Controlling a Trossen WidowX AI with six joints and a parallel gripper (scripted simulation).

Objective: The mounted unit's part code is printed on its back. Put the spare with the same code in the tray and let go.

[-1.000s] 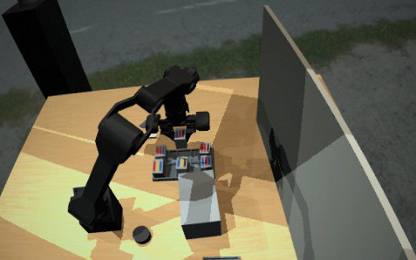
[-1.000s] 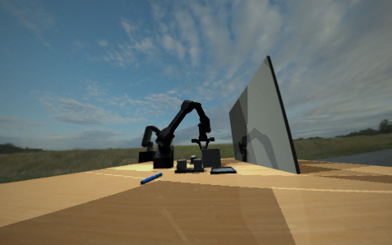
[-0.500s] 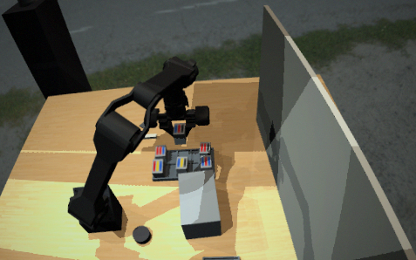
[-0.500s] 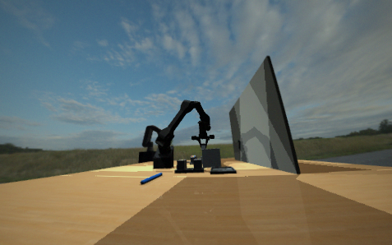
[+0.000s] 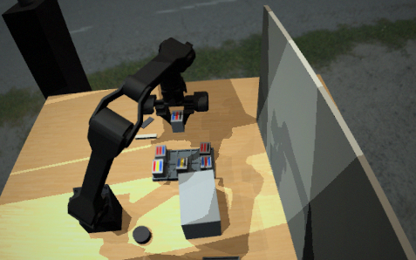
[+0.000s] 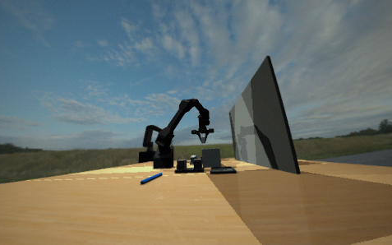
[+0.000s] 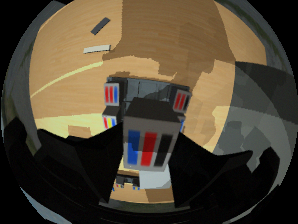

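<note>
The flat dark tray lies 140 mm ahead of my gripper tip, 400 mm to the right of it and 160 mm below it. The rest, counted from my gripper tip: grey block (70 mm ahead, 190 mm to the right, 110 mm below); black puck (90 mm behind, 290 mm to the right, 160 mm below); blue pen (90 mm behind, 560 mm to the right, 160 mm below).
</note>
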